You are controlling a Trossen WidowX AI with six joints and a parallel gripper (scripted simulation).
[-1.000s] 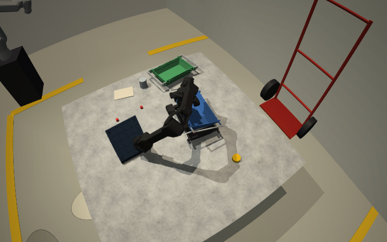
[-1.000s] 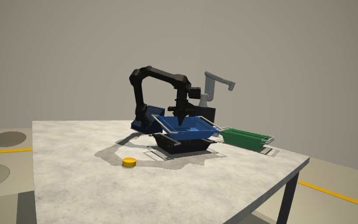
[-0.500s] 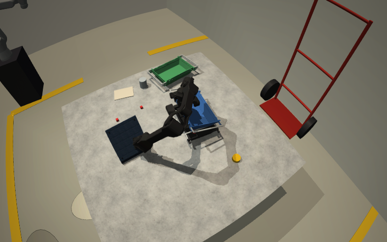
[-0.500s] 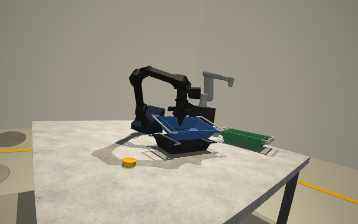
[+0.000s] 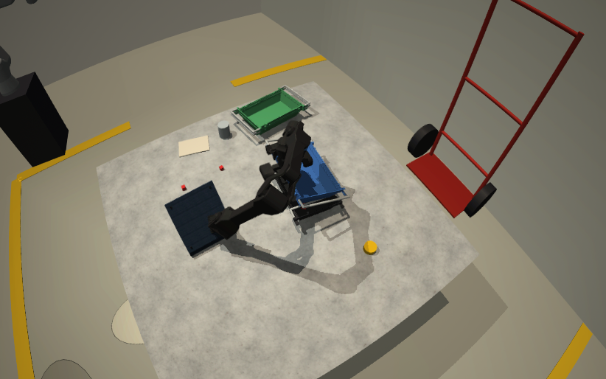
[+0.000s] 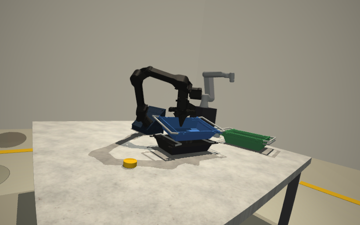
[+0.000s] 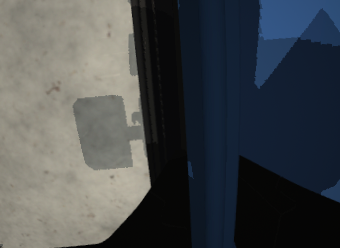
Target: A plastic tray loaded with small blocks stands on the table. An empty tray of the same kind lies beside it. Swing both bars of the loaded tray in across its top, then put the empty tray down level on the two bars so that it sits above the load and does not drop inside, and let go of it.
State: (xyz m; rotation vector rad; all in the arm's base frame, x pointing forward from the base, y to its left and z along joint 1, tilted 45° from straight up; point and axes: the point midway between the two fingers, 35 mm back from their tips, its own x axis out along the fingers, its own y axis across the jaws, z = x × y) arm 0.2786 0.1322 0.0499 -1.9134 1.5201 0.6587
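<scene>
Right now the blue tray is 8 cm ahead of my gripper tip and 2 cm above it. From my gripper tip the other things lie so: beige card: 43 cm to the left, 30 cm behind, 11 cm below; grey cylinder: 44 cm to the left, 14 cm behind, 7 cm below; yellow disc: 34 cm to the right, 19 cm ahead, 10 cm below.
</scene>
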